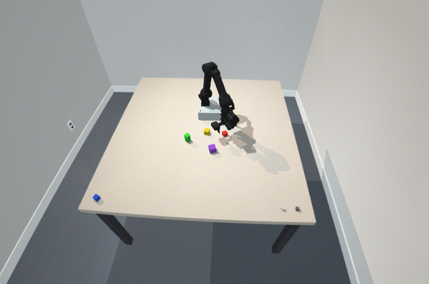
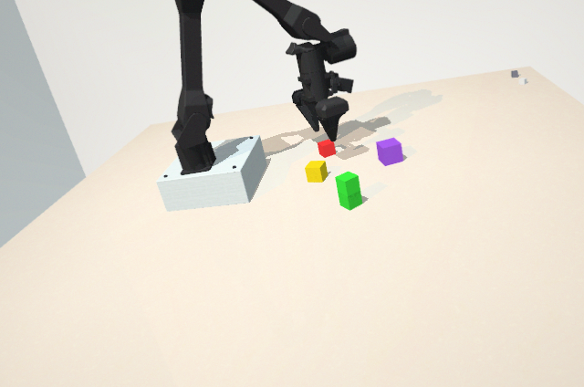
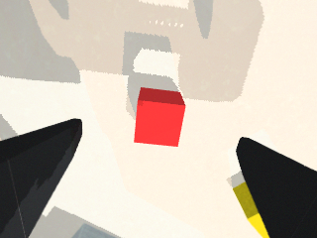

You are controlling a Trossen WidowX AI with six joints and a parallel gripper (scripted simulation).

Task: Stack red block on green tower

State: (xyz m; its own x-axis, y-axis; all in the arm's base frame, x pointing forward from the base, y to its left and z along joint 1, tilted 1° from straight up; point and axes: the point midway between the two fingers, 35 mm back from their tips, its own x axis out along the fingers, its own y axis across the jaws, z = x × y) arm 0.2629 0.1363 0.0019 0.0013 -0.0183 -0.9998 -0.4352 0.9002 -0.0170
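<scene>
Now: the red block 30 mm below my gripper tip. Round my gripper tip: blue block (480 mm ahead, 750 mm to the right, 30 mm below); then purple block (140 mm ahead, 90 mm to the right, 30 mm below); then yellow block (20 mm behind, 120 mm to the right, 30 mm below).
</scene>
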